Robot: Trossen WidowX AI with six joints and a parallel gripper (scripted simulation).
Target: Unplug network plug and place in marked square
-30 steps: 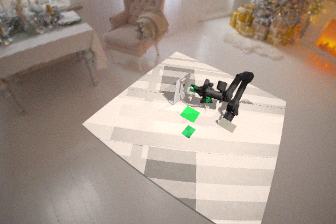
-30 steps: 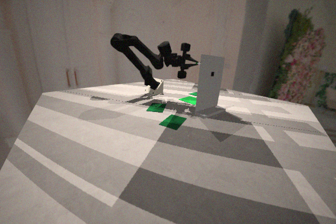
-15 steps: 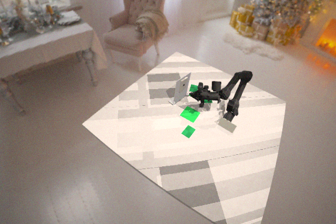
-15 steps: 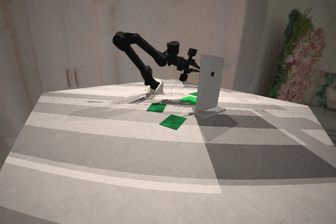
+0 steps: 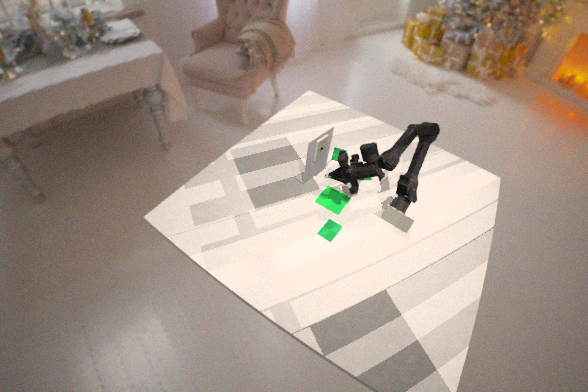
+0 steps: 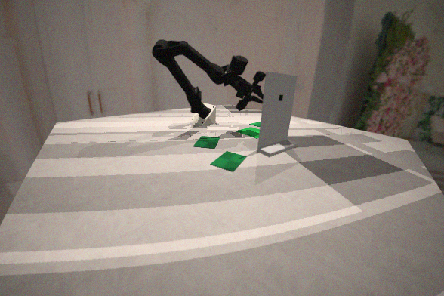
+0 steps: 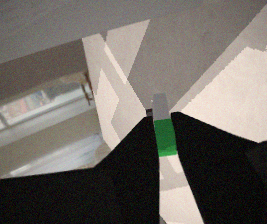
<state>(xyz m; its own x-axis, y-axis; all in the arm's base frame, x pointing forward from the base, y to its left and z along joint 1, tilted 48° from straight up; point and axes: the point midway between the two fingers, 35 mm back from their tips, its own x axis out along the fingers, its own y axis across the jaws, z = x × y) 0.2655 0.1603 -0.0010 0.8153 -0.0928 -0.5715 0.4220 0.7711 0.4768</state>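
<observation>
My gripper tip is 12 cm short of the upright panel, 8 cm to the left of it and 3 cm above it. The rest, counted from my gripper tip: network plug right at my gripper tip.
</observation>
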